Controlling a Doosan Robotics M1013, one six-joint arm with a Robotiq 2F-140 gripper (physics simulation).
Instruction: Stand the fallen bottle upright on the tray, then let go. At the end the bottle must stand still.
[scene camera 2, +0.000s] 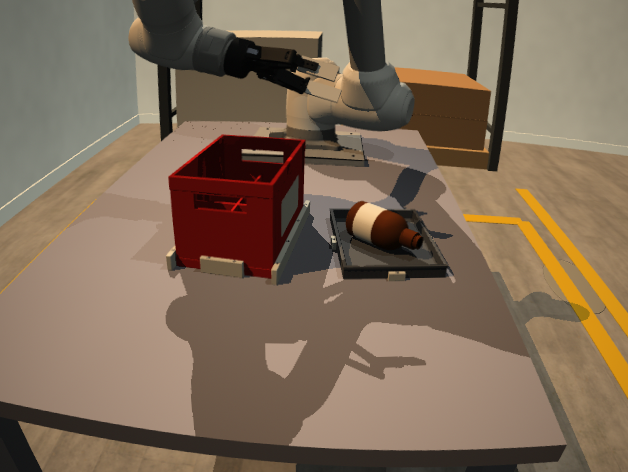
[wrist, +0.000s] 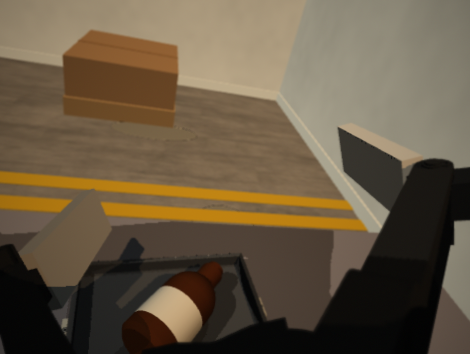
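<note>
A brown bottle with a cream label lies on its side in the dark tray. In the scene view its neck points right and toward the front; in the wrist view the neck points to the upper right. My gripper is open, with nothing between its two flat pads. It hangs high in the air, behind and to the left of the tray in the scene view, well apart from the bottle. The lower end of the bottle is partly hidden by the gripper body in the wrist view.
A tall red crate stands left of the tray, held between pale corner brackets. The robot's base plate is at the back of the table. Cardboard boxes stand on the floor beyond the table.
</note>
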